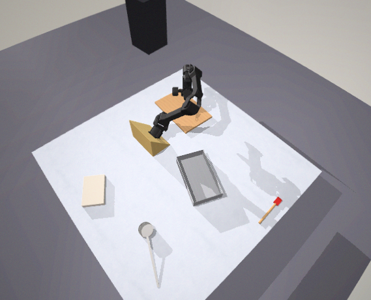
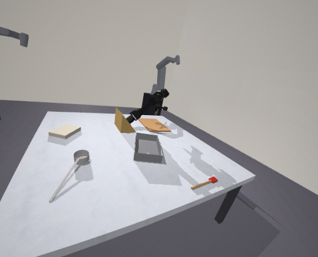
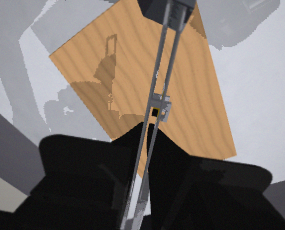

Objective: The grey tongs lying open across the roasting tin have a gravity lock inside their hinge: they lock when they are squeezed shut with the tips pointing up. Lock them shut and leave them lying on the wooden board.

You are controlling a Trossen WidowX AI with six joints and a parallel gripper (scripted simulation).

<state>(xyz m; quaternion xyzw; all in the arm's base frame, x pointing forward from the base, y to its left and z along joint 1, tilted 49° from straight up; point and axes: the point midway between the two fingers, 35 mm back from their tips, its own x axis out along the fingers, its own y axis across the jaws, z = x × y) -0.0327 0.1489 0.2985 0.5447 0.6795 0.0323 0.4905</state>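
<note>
My gripper tip is 12 cm above the wooden board, 4 cm past it and 1 cm to the right of it. The rest, counted from my gripper tip: cream block (80 cm to the right, 11 cm below, 3 cm ahead); grey roasting tin (40 cm ahead, 33 cm to the right, 10 cm below).
</note>
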